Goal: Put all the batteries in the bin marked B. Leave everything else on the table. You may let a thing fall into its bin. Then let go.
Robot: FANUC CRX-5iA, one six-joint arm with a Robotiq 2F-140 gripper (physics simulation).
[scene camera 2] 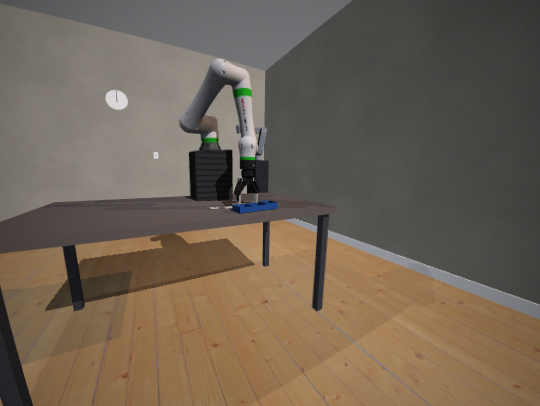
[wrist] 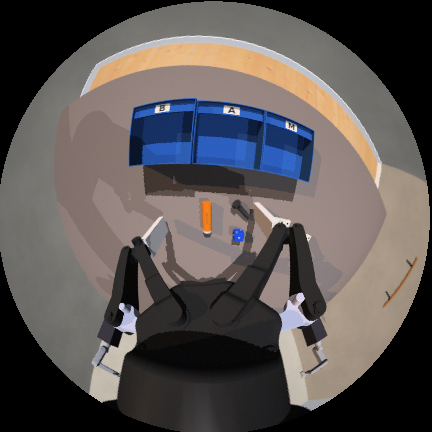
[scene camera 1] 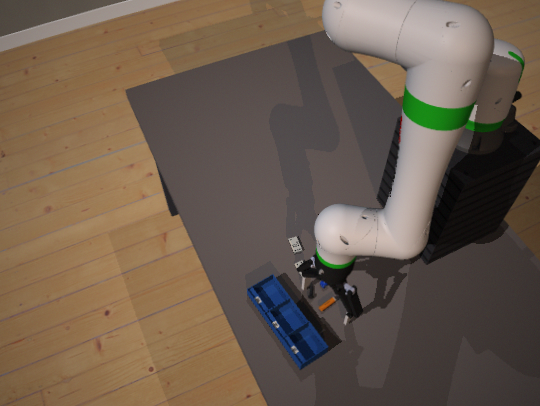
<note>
I see my gripper [scene camera 1: 326, 302] and a blue three-compartment bin [scene camera 1: 298, 336].
The blue three-compartment bin is seen too in the wrist view [wrist: 184, 130]. My gripper also shows in the wrist view [wrist: 208, 217].
</note>
